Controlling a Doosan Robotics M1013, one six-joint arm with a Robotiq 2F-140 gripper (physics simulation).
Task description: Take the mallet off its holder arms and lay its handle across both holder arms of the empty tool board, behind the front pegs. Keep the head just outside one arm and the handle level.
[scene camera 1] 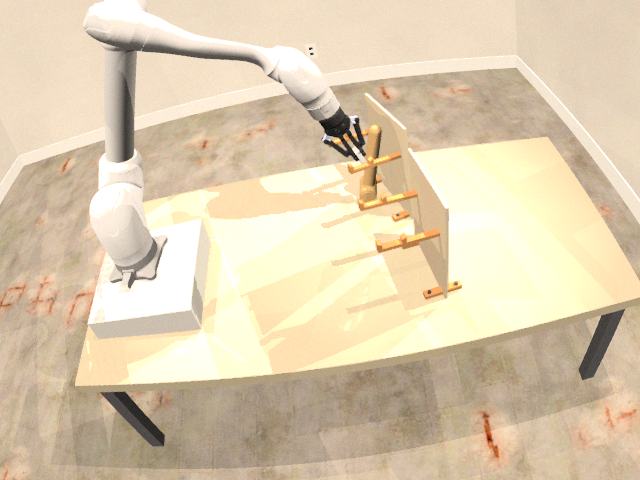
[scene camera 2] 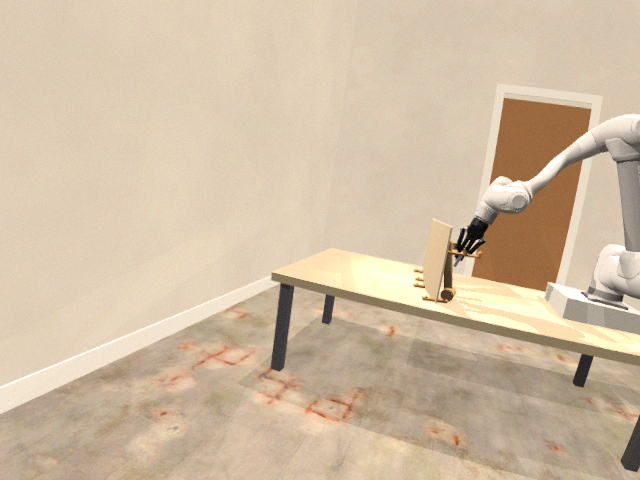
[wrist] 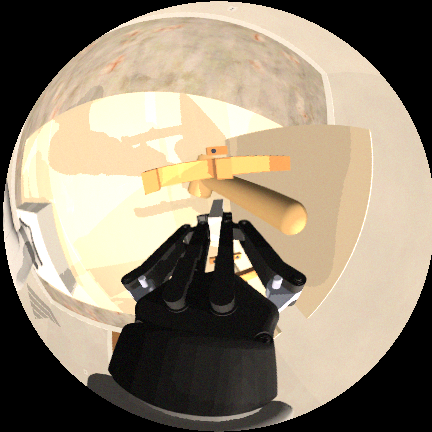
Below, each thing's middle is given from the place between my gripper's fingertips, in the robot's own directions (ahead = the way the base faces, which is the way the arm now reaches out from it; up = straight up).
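Scene:
The wooden mallet (scene camera 1: 368, 183) is what I measure my gripper from. My gripper is 1 cm above the mallet and 1 cm short of it, and also 4 cm to the right of it.

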